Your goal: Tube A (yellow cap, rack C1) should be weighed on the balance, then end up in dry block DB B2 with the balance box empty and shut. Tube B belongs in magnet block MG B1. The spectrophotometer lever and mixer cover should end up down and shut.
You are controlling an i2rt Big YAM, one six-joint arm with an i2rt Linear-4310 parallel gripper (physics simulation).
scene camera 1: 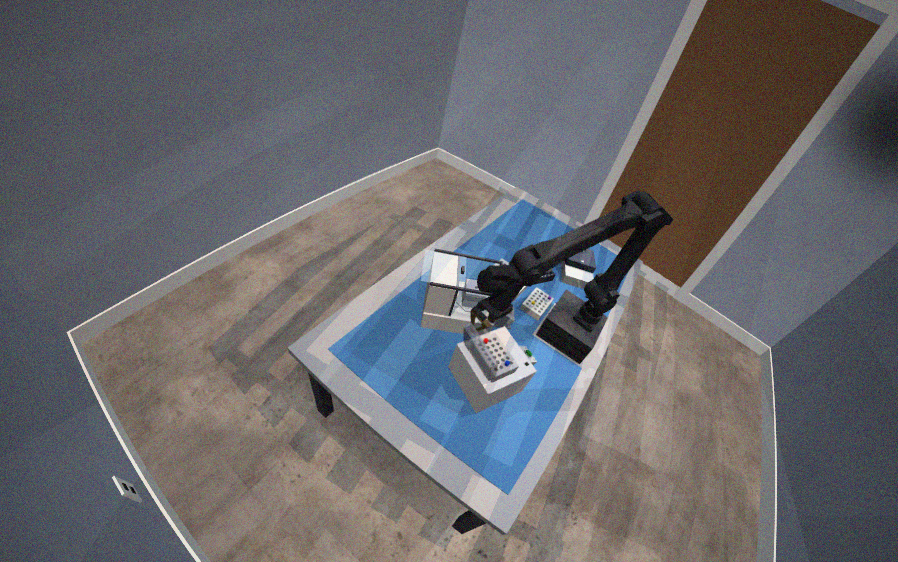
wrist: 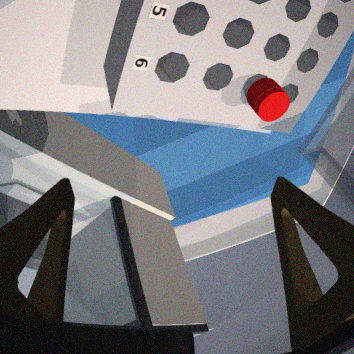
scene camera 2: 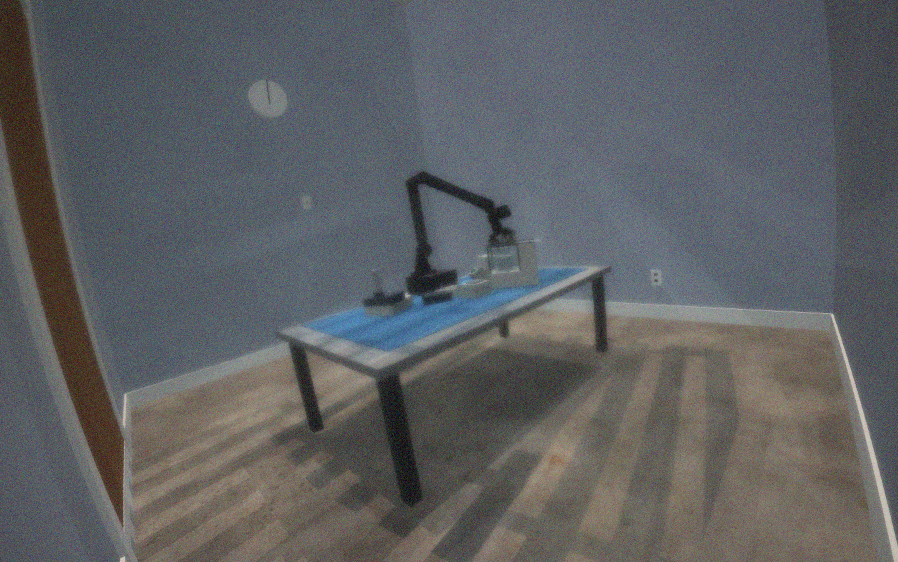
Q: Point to a lever box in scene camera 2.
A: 381, 303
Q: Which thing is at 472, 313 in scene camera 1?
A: My gripper.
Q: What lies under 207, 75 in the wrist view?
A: A white mixer.
